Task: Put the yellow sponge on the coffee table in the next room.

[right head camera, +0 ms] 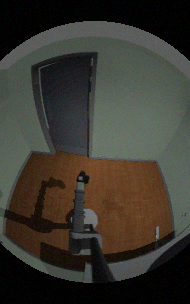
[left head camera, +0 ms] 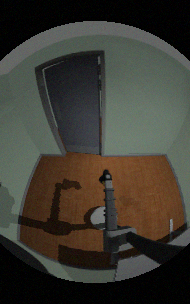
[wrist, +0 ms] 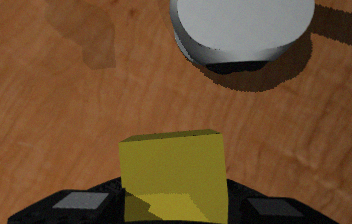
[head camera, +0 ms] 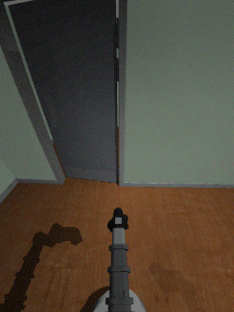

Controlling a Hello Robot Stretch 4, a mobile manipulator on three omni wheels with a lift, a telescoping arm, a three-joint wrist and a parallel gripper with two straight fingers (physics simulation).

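Observation:
The yellow sponge point(wrist: 172, 165) is a block held upright between the two dark fingers of my gripper point(wrist: 176, 190) point(head camera: 118, 220) in the wrist view. My gripper is shut on it, above the wood floor. In the head view the gripper is at the far end of the arm, and the sponge is hidden beneath it. The dark grey door point(head camera: 80, 95) point(left head camera: 75, 107) point(right head camera: 66, 107) stands in its frame ahead and to the left, with thin slivers of brown floor at both its edges. The coffee table does not show.
A pale green wall point(head camera: 180, 90) is right of the doorway and another point(head camera: 17, 120) left of it. My round white base point(wrist: 245, 25) point(left head camera: 97, 218) is below the arm. A thin white bar point(left head camera: 171, 226) point(right head camera: 157, 233) is at the right. Dark shadows lie on the floor point(head camera: 190, 215).

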